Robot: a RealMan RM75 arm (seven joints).
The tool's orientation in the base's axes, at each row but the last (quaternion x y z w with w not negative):
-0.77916, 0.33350, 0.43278, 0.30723
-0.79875, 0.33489, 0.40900, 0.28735
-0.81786, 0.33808, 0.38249, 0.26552
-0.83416, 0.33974, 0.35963, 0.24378
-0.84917, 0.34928, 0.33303, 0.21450
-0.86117, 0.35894, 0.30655, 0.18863
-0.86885, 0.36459, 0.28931, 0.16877
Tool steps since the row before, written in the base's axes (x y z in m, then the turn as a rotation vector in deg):
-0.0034, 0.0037, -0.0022, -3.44, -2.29, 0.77
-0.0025, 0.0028, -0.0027, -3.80, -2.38, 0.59
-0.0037, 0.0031, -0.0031, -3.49, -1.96, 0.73
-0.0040, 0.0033, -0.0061, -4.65, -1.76, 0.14
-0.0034, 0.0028, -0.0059, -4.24, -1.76, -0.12
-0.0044, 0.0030, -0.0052, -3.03, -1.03, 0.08
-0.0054, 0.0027, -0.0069, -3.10, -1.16, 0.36
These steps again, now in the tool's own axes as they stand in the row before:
-0.0004, 0.0009, 0.0054, -1.48, 3.90, -0.48
0.0003, 0.0007, 0.0046, -1.46, 4.27, -0.29
-0.0004, 0.0014, 0.0056, -1.57, 3.75, -0.21
0.0013, 0.0018, 0.0077, -1.79, 4.57, 0.79
0.0011, 0.0014, 0.0071, -1.39, 4.31, 0.79
-0.0005, 0.0018, 0.0072, -1.22, 2.91, 0.57
-0.0002, 0.0027, 0.0088, -1.36, 3.02, 0.31

